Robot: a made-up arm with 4 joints.
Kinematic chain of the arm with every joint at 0, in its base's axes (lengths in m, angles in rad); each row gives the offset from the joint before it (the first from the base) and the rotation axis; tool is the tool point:
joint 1: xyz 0 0 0.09 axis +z
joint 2: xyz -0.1 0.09 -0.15 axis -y
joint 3: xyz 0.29 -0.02 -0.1 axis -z
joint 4: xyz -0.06 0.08 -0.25 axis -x
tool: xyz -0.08 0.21 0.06
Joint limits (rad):
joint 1: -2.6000..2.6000
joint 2: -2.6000..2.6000
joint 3: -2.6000..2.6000
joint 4: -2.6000..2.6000
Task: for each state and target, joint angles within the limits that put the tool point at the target. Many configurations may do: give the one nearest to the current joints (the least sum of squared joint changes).
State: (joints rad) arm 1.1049 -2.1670 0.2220 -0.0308
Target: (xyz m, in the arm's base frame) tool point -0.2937 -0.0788 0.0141
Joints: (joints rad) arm 0.7961 -2.3571 -0.6010 -0.7175
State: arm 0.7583 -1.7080 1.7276 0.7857
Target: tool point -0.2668 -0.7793 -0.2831
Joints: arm 1.3725 -2.1624 1.9329 0.8621
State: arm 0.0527 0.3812 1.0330 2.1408
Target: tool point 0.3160 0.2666 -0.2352
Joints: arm 0.4307 0.9662 0.7194 2.6000
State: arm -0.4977 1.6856 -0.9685 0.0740
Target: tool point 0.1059 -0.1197 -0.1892
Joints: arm -0.7853 1.1840 -1.3712 -0.0043
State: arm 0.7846 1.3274 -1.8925 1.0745
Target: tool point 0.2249 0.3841 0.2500
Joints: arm 1.3292 1.6855 -2.1587 1.5509
